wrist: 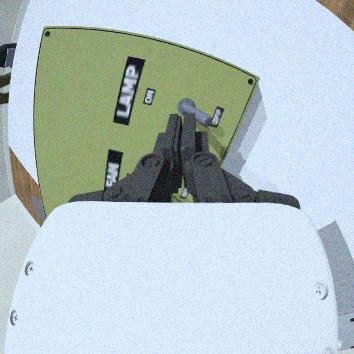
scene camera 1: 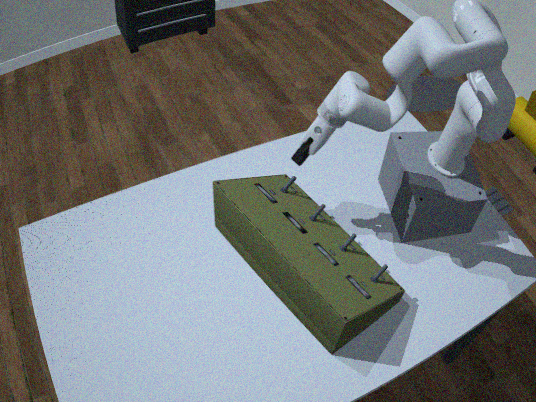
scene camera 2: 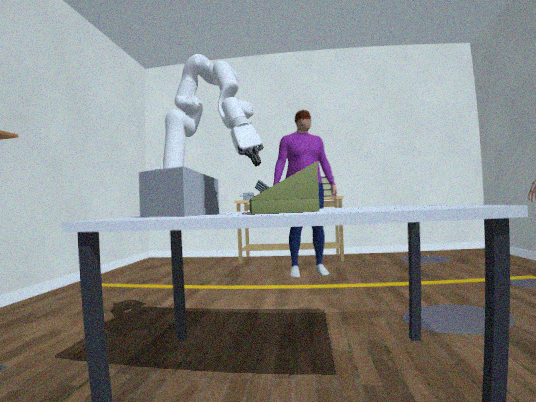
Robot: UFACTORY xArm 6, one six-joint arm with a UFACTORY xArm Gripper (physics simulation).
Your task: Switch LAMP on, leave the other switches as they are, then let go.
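Frame: origin at the arm's base, x ahead, y up, z right, level; metres.
Where they show: gripper, fingertip midpoint: (wrist: 184,132) (scene camera 1: 296,161) (scene camera 2: 258,164); arm's base at its link origin: (scene camera 1: 445,159) (scene camera 2: 172,175).
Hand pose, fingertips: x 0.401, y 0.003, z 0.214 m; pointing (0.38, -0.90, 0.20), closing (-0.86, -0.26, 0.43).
Note:
Each offset is from my fingertips to the centre of the thing. "pt": to the spot under its first point.
The olive switch panel @(dx +0.093, dy -0.124, dz -0.186 m) (scene camera 1: 240,196) (scene camera 2: 295,192) (wrist: 70,100) has a sloped top and a row of grey levers. The LAMP lever @(dx +0.014, dy -0.076, dz +0.000 m) (scene camera 1: 289,184) (wrist: 204,117) is at the end of the row nearest my gripper and leans toward its OFF label @(pt dx -0.004, dy -0.114, dz +0.002 m) (wrist: 217,116), away from the ON label @(pt dx +0.072, dy -0.075, dz -0.004 m) (wrist: 149,96). The other levers (scene camera 1: 317,212) (scene camera 1: 348,242) (scene camera 1: 380,273) lean the same way. My gripper (scene camera 1: 299,162) (scene camera 2: 257,164) (wrist: 184,132) is shut and empty, above the panel's LAMP end. In the wrist view its fingertips appear just beside the LAMP lever's base; the fingers partly cover the FAN area.
The panel stands on a white table (scene camera 1: 125,300) (scene camera 2: 400,215). The grey block (scene camera 1: 440,210) (scene camera 2: 160,192) under my arm's base stands beside it. A person in a purple top (scene camera 2: 302,150) stands beyond the table, near a wooden bench (scene camera 2: 280,246).

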